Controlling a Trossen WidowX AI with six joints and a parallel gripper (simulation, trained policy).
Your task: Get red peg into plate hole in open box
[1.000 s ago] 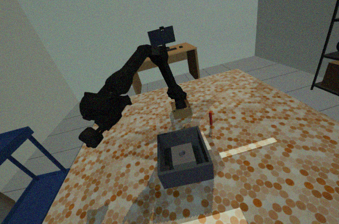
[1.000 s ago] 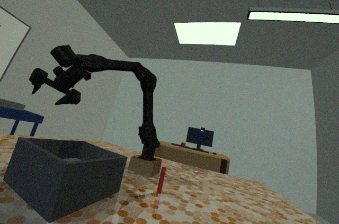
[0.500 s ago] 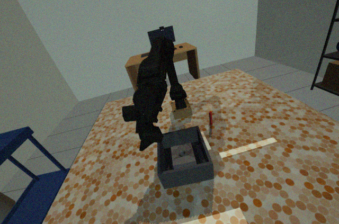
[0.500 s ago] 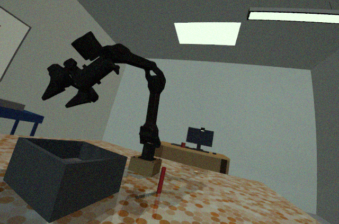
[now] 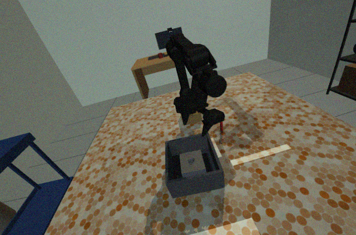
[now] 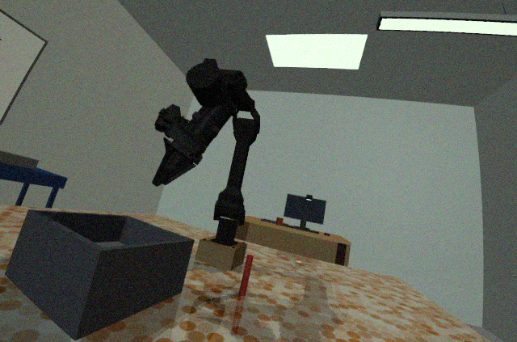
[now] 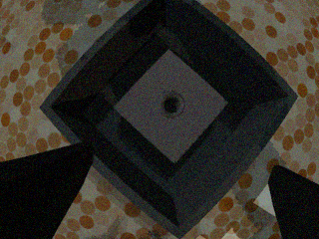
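Right now my gripper tip is 160 mm past the red peg, 150 mm to the right of it and 140 mm above it. Also, from my gripper tip: grey plate: 30 mm ahead, 30 mm to the right, 140 mm below; then dark box: 30 mm ahead, 30 mm to the right, 160 mm below.
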